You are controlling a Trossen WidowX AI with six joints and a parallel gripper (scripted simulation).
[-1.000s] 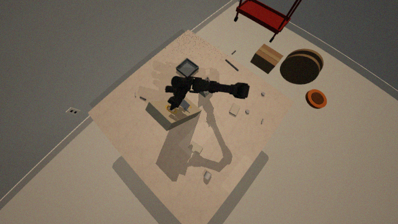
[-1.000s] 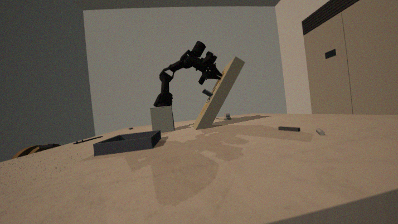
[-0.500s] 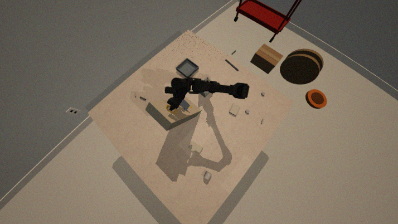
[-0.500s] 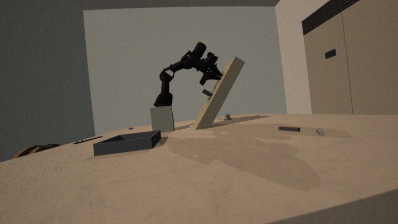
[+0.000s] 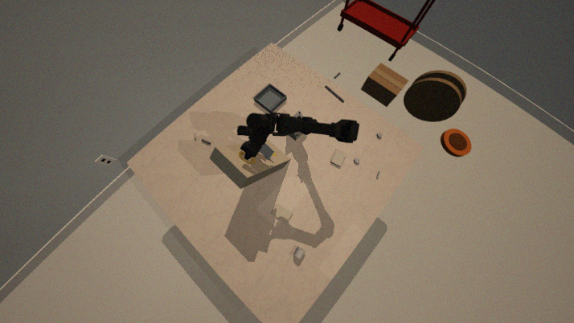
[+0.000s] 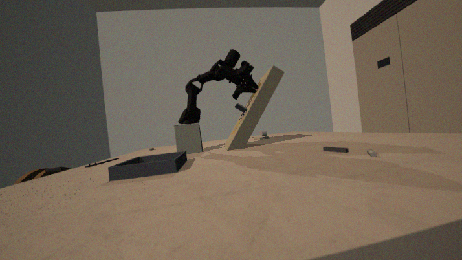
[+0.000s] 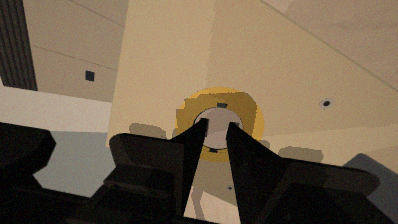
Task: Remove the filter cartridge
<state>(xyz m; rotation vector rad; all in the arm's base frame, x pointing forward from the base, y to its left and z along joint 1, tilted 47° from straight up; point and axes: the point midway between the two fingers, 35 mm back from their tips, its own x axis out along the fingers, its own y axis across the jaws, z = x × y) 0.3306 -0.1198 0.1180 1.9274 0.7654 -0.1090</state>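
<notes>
The round filter cartridge lies 1 cm ahead of my gripper tip and 1 cm below it. Round my gripper tip: grey flap: 9 cm behind, 10 cm below; then grey tray: 41 cm behind, 29 cm to the right, 25 cm below; then beige service panel: 4 cm behind, 8 cm below.
</notes>
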